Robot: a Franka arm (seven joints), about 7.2 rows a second.
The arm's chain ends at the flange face. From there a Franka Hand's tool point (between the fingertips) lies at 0.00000 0.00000 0.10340 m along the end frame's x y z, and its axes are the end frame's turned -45 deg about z.
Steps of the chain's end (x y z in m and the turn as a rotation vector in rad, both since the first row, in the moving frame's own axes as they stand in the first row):
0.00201, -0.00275, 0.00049, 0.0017, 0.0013, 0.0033
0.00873, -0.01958, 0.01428, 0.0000, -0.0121, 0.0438
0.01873, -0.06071, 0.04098, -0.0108, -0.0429, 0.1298
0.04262, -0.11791, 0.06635, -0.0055, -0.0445, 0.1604
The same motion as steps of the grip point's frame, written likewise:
0.00359, -0.00055, 0.00049, 0.0003, 0.0021, 0.0033
0.01915, -0.00858, 0.01427, 0.0086, -0.0086, 0.0438
0.05241, -0.03228, 0.04088, 0.0227, -0.0380, 0.1298
0.11010, -0.05637, 0.06625, 0.0276, -0.0354, 0.1604

